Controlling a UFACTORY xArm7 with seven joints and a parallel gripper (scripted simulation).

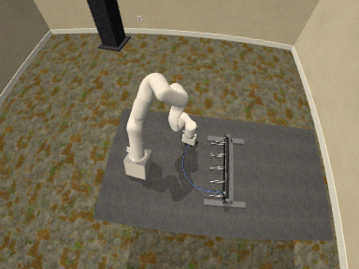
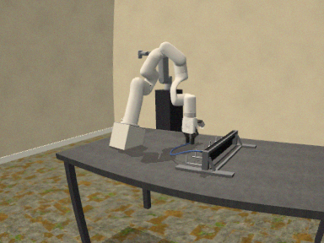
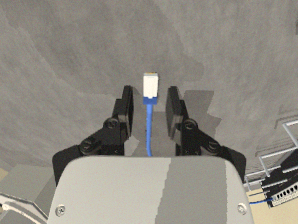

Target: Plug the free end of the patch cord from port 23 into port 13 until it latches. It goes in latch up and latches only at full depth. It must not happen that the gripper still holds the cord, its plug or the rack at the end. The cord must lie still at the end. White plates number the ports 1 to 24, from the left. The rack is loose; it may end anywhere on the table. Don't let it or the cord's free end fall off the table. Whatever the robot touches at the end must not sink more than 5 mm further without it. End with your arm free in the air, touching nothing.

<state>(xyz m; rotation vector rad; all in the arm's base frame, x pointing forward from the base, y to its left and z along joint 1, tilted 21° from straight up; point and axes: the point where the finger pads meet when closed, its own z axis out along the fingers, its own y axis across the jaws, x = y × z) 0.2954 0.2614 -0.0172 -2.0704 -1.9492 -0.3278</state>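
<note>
Now: the plug 20 mm to the left of my hand and 20 mm below it.
</note>
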